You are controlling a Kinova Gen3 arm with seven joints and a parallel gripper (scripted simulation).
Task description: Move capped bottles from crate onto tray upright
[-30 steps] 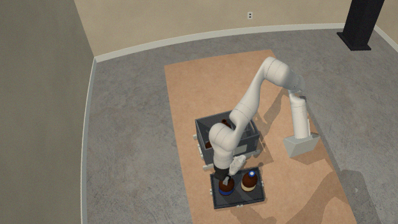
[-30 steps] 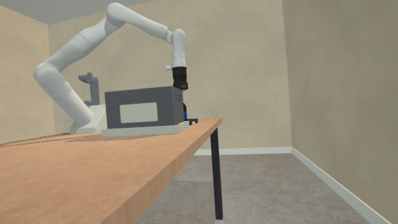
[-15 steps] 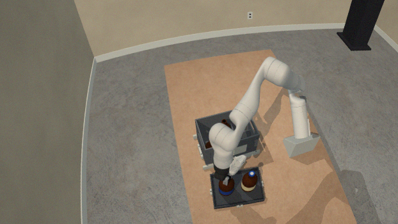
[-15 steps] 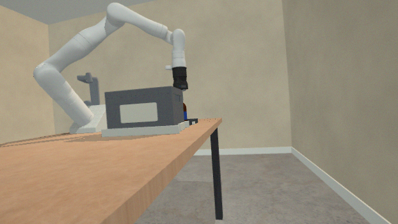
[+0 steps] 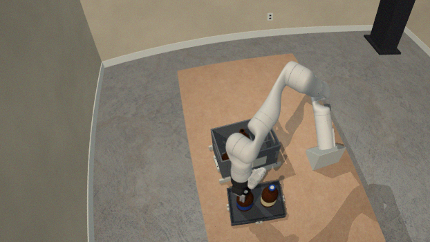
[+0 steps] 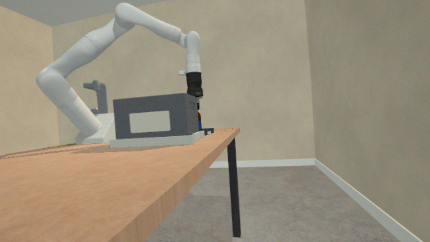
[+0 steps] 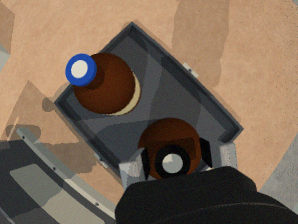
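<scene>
Right now the dark tray is 50 mm behind my hand and 130 mm below it. The rest, counted from my hand: crate (50 mm behind, 260 mm to the right, 60 mm below).
</scene>
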